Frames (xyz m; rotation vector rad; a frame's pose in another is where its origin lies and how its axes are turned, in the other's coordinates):
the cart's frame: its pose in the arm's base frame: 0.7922 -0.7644 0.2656 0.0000 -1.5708 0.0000
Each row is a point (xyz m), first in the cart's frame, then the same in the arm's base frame.
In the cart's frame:
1: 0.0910 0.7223 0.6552
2: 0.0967 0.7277 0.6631
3: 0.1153 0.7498 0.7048
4: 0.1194 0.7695 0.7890
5: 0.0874 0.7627 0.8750
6: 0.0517 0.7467 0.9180
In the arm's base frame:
1: 0.1370 -0.0421 0.3566
2: 0.1291 -0.0367 0.3623
3: 0.0874 -0.0146 0.3809
4: 0.0032 0.0051 0.3850
5: -0.0828 -0.0017 0.3530
6: -0.1258 -0.0177 0.3173

